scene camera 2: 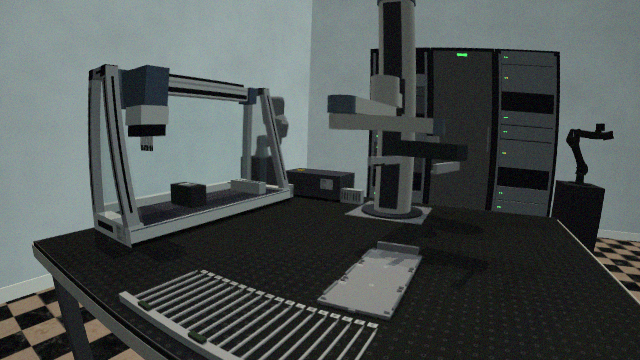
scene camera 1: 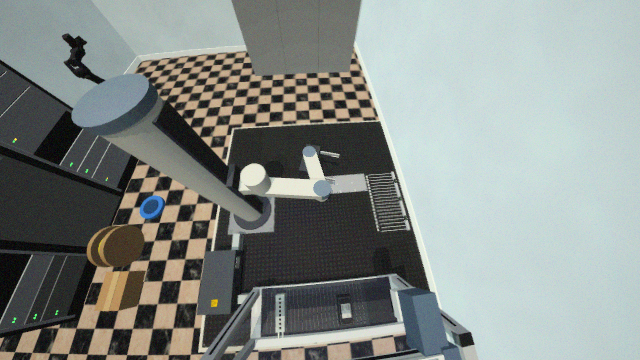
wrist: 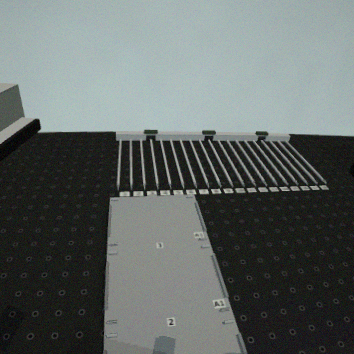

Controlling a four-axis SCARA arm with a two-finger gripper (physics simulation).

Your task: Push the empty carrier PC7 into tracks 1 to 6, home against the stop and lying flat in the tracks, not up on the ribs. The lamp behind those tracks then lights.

Scene:
same spot on dark grey box: (scene camera 2: pixel 312 177) = (scene camera 1: pixel 234 276)

